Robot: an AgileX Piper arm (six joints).
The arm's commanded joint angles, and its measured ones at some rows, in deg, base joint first. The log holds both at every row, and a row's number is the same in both.
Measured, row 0:
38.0, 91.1, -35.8, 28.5, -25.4, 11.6
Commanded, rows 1 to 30:
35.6, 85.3, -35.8, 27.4, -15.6, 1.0
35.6, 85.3, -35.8, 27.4, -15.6, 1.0
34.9, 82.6, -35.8, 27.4, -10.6, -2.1
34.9, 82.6, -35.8, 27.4, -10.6, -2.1
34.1, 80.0, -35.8, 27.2, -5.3, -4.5
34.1, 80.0, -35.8, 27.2, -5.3, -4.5
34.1, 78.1, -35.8, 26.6, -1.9, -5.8
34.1, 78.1, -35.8, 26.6, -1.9, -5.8
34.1, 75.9, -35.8, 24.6, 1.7, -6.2
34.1, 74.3, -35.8, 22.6, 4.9, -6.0
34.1, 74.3, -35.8, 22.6, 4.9, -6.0
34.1, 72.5, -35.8, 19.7, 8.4, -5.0
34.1, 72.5, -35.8, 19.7, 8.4, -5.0
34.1, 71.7, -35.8, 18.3, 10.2, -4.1
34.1, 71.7, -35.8, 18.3, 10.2, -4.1
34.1, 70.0, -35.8, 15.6, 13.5, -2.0
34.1, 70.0, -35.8, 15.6, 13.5, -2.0
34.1, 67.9, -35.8, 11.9, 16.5, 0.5
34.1, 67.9, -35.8, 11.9, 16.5, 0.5
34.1, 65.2, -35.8, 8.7, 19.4, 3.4
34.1, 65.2, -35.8, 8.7, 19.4, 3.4
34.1, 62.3, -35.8, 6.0, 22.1, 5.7
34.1, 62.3, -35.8, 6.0, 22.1, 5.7
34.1, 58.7, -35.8, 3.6, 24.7, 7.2
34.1, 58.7, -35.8, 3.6, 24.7, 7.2
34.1, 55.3, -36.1, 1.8, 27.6, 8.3
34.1, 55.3, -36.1, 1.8, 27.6, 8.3
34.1, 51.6, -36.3, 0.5, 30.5, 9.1
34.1, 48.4, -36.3, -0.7, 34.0, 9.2
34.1, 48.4, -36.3, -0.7, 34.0, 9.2
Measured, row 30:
34.5, 52.7, -35.9, 1.6, 29.3, 8.2
